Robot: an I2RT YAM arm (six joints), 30 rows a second.
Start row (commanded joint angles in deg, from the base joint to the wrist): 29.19, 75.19, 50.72, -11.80, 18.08, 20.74
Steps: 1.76, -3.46, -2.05, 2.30, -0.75, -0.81; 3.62, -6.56, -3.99, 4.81, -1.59, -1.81; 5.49, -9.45, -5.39, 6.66, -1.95, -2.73; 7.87, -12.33, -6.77, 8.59, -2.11, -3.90; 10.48, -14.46, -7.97, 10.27, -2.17, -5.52; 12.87, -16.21, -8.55, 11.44, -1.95, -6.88; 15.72, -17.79, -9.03, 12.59, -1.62, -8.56; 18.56, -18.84, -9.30, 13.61, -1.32, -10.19; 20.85, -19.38, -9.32, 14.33, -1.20, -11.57; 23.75, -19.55, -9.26, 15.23, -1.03, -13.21; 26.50, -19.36, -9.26, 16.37, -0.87, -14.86; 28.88, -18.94, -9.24, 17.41, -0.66, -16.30; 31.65, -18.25, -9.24, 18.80, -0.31, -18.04; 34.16, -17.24, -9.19, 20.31, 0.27, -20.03; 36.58, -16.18, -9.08, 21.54, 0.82, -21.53; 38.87, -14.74, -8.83, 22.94, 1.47, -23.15; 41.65, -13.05, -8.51, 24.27, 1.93, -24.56; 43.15, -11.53, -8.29, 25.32, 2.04, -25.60
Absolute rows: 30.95, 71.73, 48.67, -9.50, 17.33, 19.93; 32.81, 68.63, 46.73, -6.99, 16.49, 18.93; 34.68, 65.74, 45.33, -5.14, 16.13, 18.01; 37.06, 62.86, 43.95, -3.21, 15.97, 16.84; 39.67, 60.73, 42.75, -1.53, 15.91, 15.22; 42.06, 58.98, 42.17, -0.36, 16.13, 13.86; 44.91, 57.40, 41.69, 0.79, 16.46, 12.18; 47.75, 56.35, 41.42, 1.81, 16.76, 10.55; 50.04, 55.81, 41.40, 2.53, 16.88, 9.17; 52.94, 55.64, 41.46, 3.43, 17.05, 7.53; 55.69, 55.83, 41.46, 4.57, 17.21, 5.88; 58.07, 56.25, 41.48, 5.61, 17.42, 4.44; 60.84, 56.94, 41.48, 7.00, 17.77, 2.70; 63.35, 57.95, 41.53, 8.51, 18.35, 0.71; 65.77, 59.01, 41.64, 9.74, 18.90, -0.79; 68.06, 60.45, 41.89, 11.14, 19.55, -2.41; 70.84, 62.14, 42.21, 12.47, 20.01, -3.82; 72.34, 63.66, 42.43, 13.52, 20.12, -4.86
